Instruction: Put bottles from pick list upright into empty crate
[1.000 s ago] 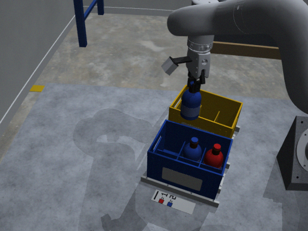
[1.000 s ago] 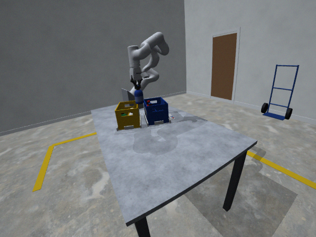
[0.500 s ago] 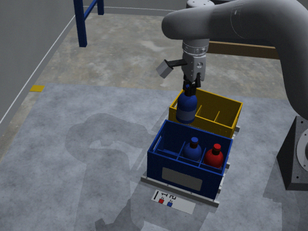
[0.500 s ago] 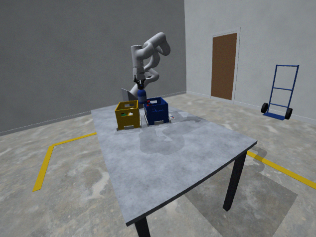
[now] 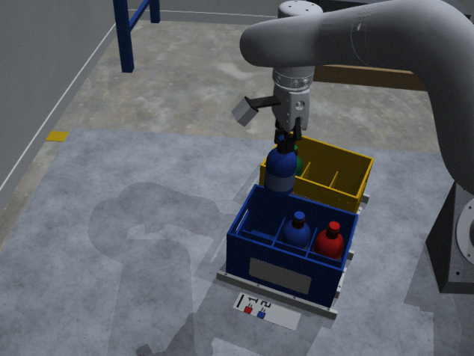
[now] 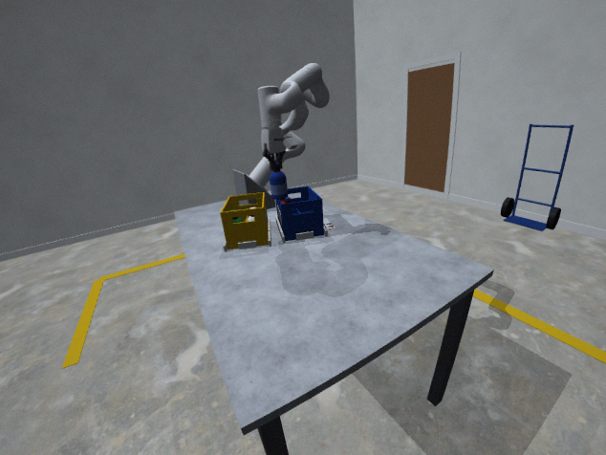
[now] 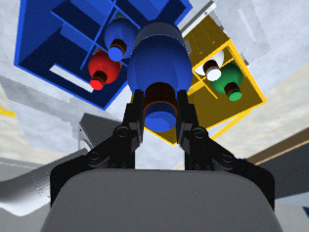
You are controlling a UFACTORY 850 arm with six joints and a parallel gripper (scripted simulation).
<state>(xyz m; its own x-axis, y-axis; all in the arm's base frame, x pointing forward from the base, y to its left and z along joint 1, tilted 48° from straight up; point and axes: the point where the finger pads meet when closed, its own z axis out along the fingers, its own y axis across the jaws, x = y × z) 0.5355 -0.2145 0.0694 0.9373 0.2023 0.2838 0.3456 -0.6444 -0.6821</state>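
Now: the blue crate 4 cm behind my hand, 11 cm to the left of it and 25 cm below it. Also, from my hand: white-capped bottle (2 cm behind, 12 cm to the right, 25 cm below); yellow crate (12 cm behind, 13 cm to the right, 25 cm below); red-label bottle (13 cm behind, 10 cm to the left, 25 cm below).
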